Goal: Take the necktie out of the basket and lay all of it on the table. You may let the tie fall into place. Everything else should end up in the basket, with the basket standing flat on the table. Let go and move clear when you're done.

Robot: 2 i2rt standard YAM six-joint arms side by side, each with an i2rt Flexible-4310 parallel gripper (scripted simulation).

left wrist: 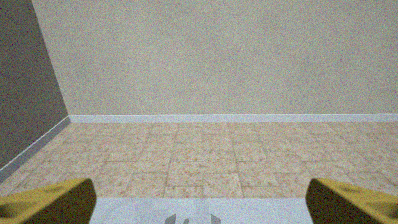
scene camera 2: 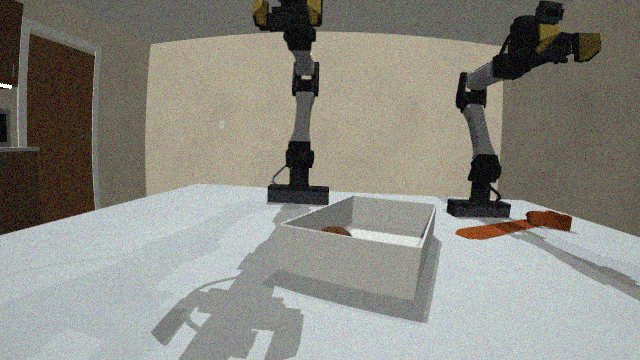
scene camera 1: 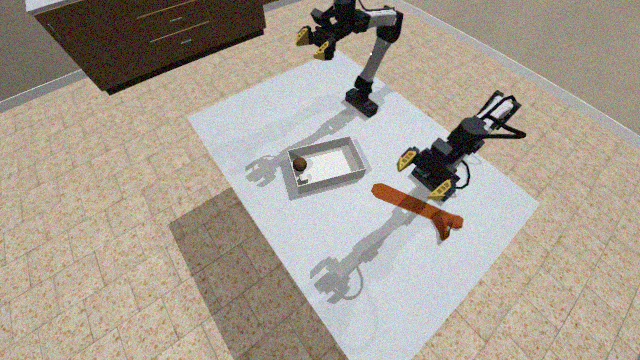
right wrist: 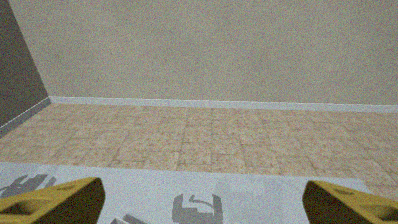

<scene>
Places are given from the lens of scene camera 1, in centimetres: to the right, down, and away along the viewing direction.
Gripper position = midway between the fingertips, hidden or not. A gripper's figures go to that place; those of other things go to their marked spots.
left gripper (scene camera 1: 413, 183): 24, 1, 59
right gripper (scene camera 1: 304, 50): -5, -45, 79
orange necktie (scene camera 1: 441, 219): 51, 17, 96
</scene>
